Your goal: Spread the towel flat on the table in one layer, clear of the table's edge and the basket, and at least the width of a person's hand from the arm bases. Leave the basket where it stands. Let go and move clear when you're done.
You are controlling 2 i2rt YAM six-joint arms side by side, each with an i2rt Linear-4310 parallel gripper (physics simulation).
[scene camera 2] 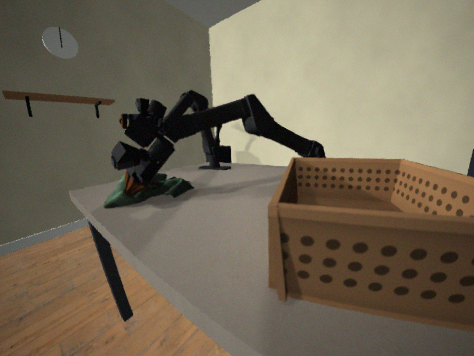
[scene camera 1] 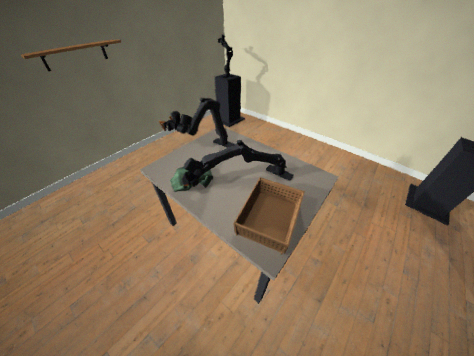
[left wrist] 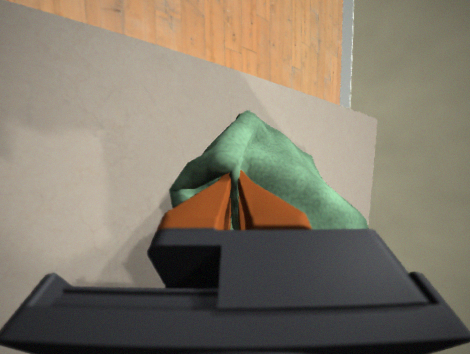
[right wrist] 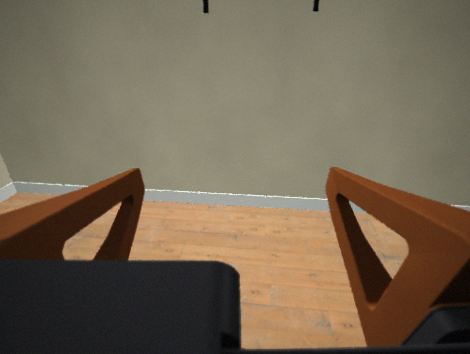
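Observation:
The green towel [scene camera 1: 179, 180] [scene camera 2: 176, 187] [left wrist: 280, 155] lies crumpled in a low, folded heap on the grey table [scene camera 1: 225, 210] [scene camera 2: 200, 260] [left wrist: 65, 90], near the table's left corner in both scene views. My left gripper [scene camera 1: 188, 185] [scene camera 2: 132, 191] [left wrist: 234, 176] is low over the heap and shut on a fold of the towel. The arm hides part of the heap. My right gripper [scene camera 1: 162, 124] [scene camera 2: 122, 121] [right wrist: 235, 178] is open and empty, held high beyond the towel. The brown basket [scene camera 1: 260, 239] [scene camera 2: 350, 225] stands upright on the table, to the right of the towel and apart from it.
The left arm's base [scene camera 1: 280, 171] stands behind the basket in scene camera 1. The right arm's base [scene camera 1: 222, 143] [scene camera 2: 215, 166] is at the table's back. The table's edge runs close to the towel. A dark pedestal [scene camera 1: 228, 99] stands behind the table.

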